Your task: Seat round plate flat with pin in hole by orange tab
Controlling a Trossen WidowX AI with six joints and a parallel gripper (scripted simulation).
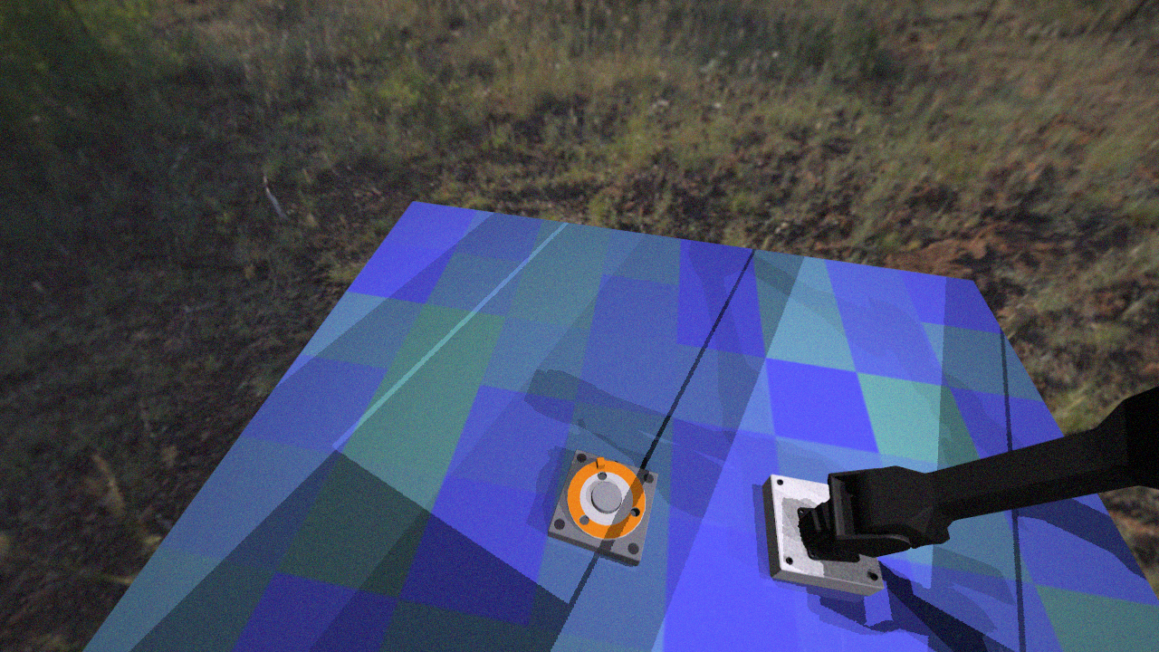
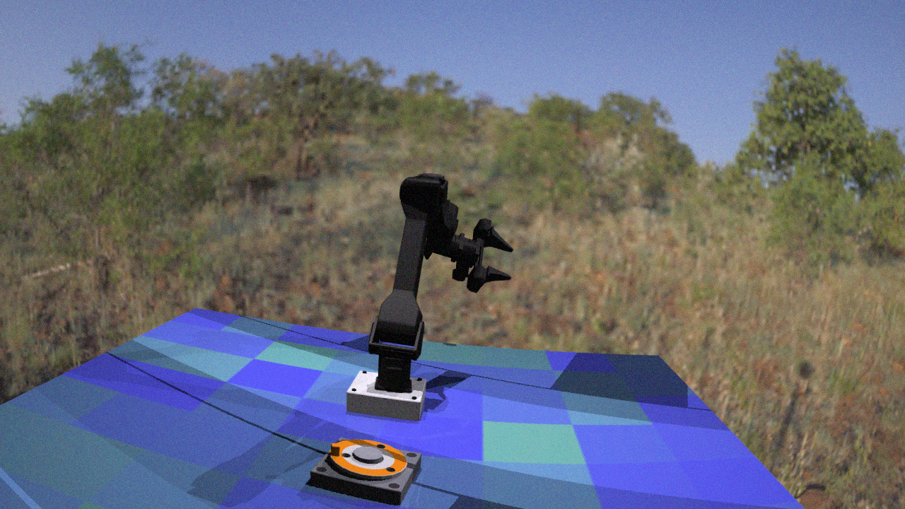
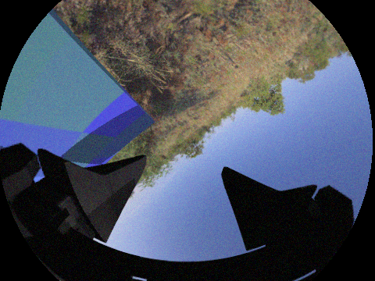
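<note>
Now: gripper tip 74 cm short of the grey square base, 30 cm to the left of it and 18 cm above it.
</note>
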